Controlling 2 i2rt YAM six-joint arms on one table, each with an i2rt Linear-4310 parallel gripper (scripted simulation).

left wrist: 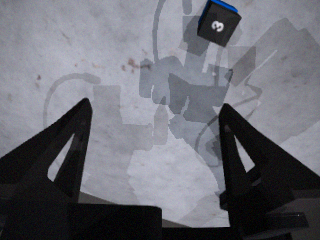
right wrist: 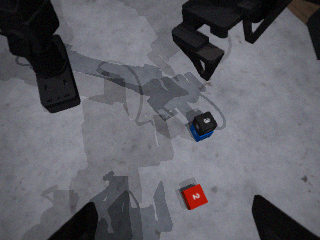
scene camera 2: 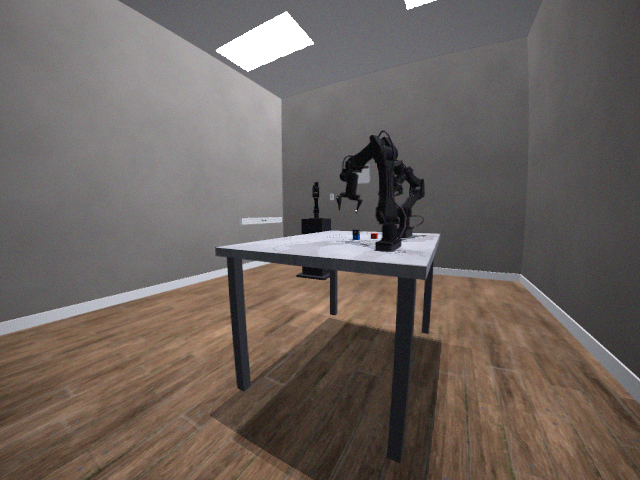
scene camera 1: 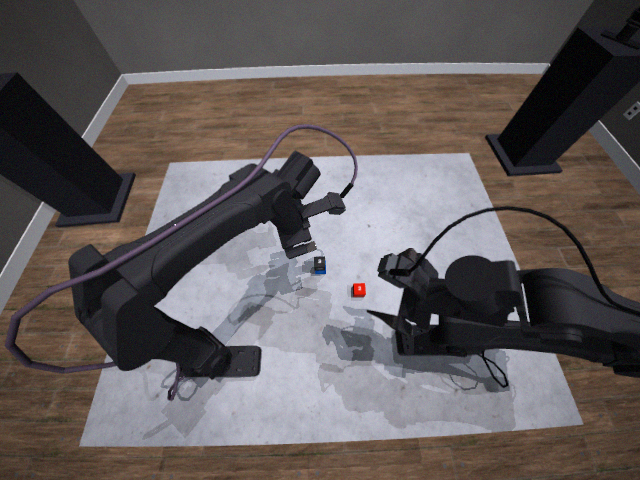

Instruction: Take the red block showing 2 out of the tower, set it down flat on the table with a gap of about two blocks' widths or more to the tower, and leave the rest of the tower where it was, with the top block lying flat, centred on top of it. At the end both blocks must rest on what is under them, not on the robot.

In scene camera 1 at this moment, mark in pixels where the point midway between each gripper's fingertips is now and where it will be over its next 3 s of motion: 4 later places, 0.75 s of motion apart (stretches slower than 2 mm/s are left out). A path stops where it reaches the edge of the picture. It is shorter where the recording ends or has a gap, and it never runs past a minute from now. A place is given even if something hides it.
My left gripper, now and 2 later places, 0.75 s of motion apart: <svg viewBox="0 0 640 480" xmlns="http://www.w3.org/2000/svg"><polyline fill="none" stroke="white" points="300,234 241,179 178,121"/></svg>
My right gripper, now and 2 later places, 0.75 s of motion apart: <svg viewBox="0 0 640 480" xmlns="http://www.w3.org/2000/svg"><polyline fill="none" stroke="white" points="374,287 343,267 339,262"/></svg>
